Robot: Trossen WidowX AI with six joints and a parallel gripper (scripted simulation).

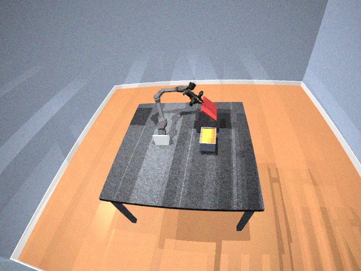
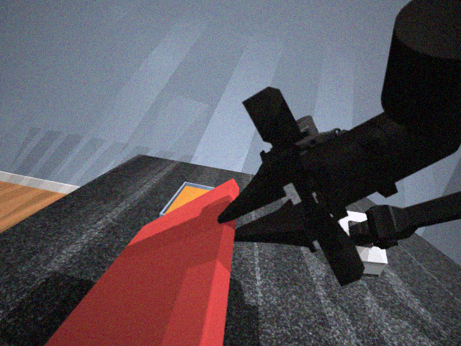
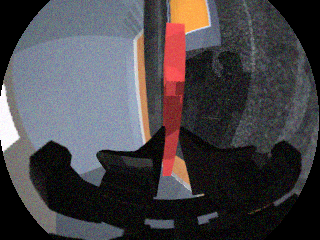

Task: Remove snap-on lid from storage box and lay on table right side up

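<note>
The red lid is 60 mm ahead of my gripper tip, 10 mm to the right of it and 50 mm below it. The rest, counted from my gripper tip: grey-blue storage box (40 mm ahead, 310 mm to the right, 180 mm below).
</note>
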